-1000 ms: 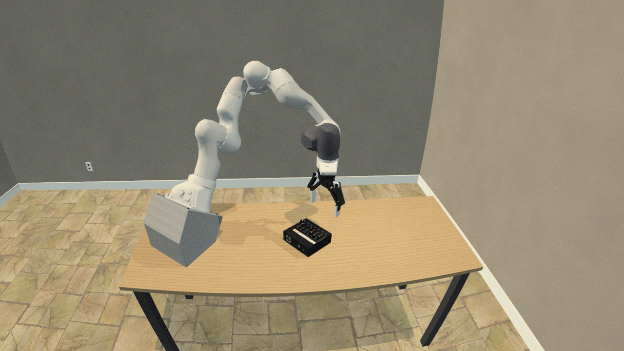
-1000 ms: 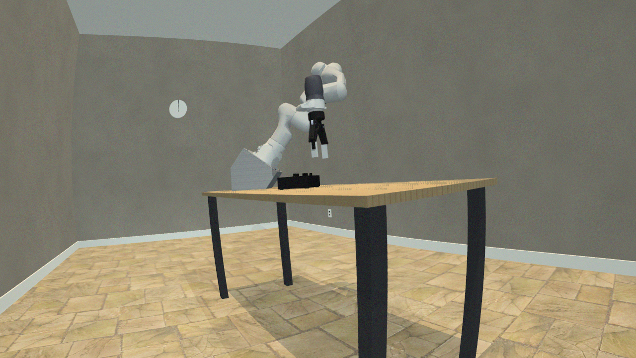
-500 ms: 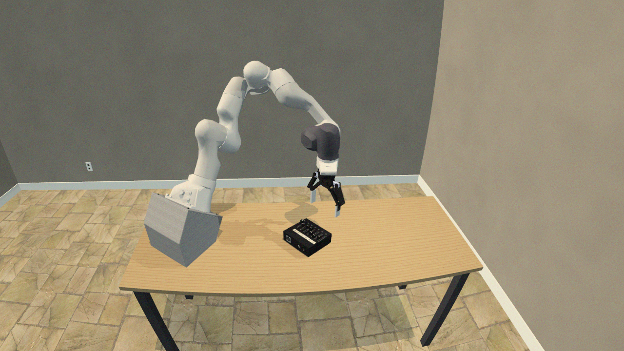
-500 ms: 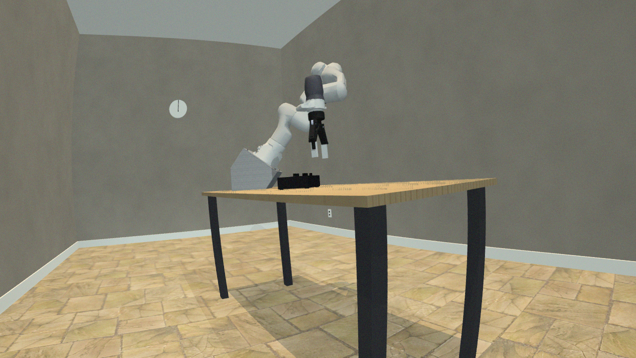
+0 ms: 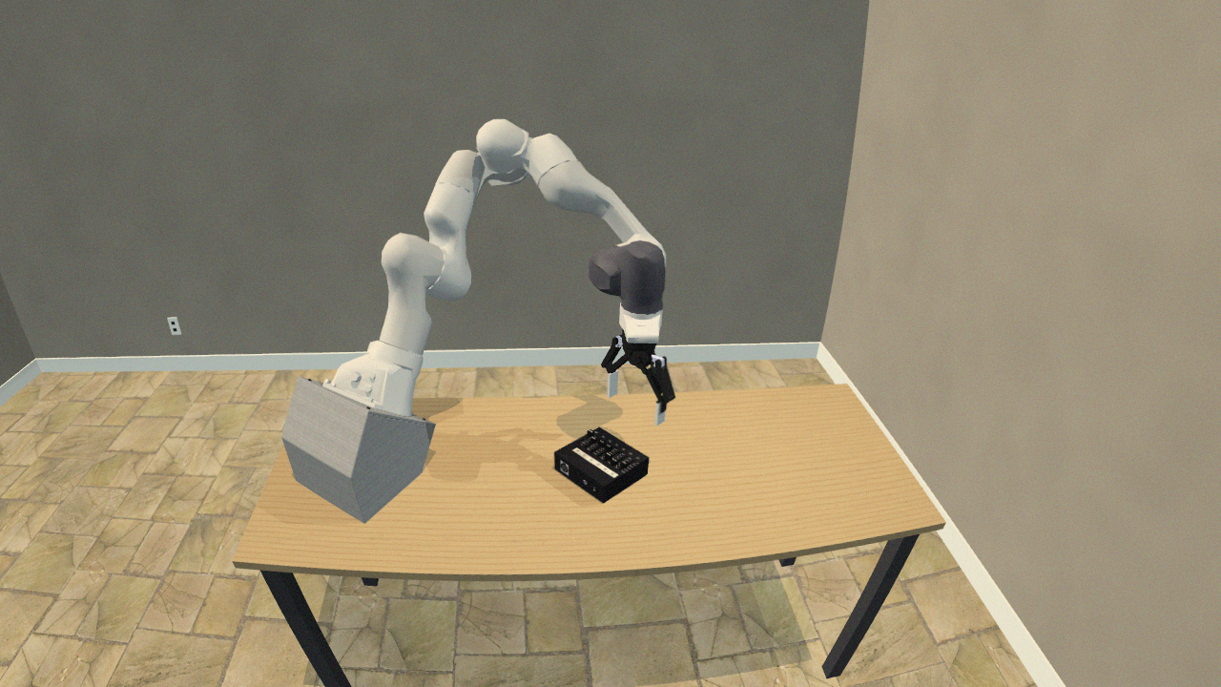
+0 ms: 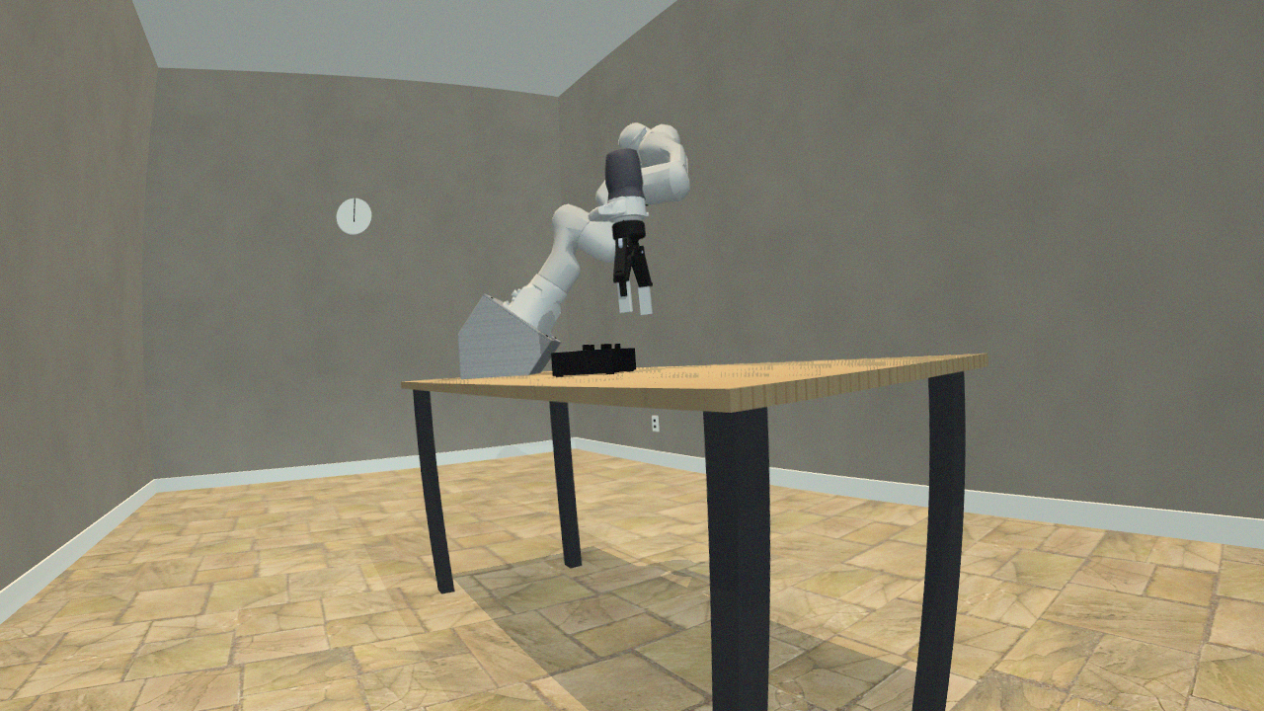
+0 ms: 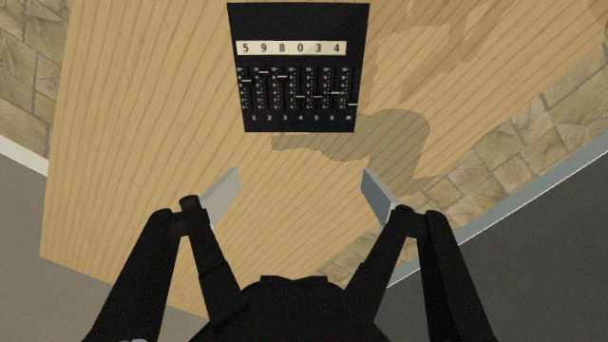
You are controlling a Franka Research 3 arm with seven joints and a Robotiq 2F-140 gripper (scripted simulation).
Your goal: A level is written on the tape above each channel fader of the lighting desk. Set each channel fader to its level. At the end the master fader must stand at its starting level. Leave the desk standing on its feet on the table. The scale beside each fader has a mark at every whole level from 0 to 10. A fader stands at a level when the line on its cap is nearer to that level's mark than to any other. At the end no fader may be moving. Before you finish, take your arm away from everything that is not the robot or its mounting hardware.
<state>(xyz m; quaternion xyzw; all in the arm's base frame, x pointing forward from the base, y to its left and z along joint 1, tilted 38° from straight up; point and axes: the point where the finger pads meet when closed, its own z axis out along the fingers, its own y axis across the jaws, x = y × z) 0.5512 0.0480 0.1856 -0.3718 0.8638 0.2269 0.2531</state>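
Now: the channel fader 12 cm to the right of my hand, 8 cm below it and 1 cm behind it. The rest, counted from my hand: master fader (10 cm behind, 8 cm below, 2 cm to the right).
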